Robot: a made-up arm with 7 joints.
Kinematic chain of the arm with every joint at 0, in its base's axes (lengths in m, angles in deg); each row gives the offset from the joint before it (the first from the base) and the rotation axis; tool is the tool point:
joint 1: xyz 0 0 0 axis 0 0.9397 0.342
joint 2: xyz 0 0 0 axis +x
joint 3: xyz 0 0 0 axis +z
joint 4: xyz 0.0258 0 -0.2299 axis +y
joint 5: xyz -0.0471 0 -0.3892 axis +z
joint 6: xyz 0 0 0 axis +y
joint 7: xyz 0 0 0 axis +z
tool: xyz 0 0 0
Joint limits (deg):
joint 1: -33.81..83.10
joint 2: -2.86..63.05
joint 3: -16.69..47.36
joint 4: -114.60..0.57
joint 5: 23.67..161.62
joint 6: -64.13..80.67
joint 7: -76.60..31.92
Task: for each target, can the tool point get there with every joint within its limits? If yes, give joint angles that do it. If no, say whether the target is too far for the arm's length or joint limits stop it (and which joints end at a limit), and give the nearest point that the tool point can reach.
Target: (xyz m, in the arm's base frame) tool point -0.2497 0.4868 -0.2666
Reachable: yes | joints 54.04 45.57 35.76 -39.20 109.59 -10.08 -50.17
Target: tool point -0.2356 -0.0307 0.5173
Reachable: no: joint limits stop it (at a limit: joint 1, joint 2, joint 3, joint 4) | nearest point 0.1582 0.1873 0.3341 | short by 0.486 m
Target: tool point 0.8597 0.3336 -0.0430
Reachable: no: too far | nearest point 0.5144 0.2456 -0.0763 | short by 0.358 m
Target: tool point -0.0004 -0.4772 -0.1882
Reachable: no: joint limits stop it (at a limit: joint 2, joint 3) | nearest point -0.0117 -0.0167 -0.4316 | short by 0.521 m
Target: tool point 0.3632 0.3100 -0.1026
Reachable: yes | joints -1.76 29.84 31.18 -93.36 126.76 34.01 12.55
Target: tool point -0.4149 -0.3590 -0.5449
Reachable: no: too far | nearest point -0.3947 -0.1367 -0.4438 | short by 0.245 m
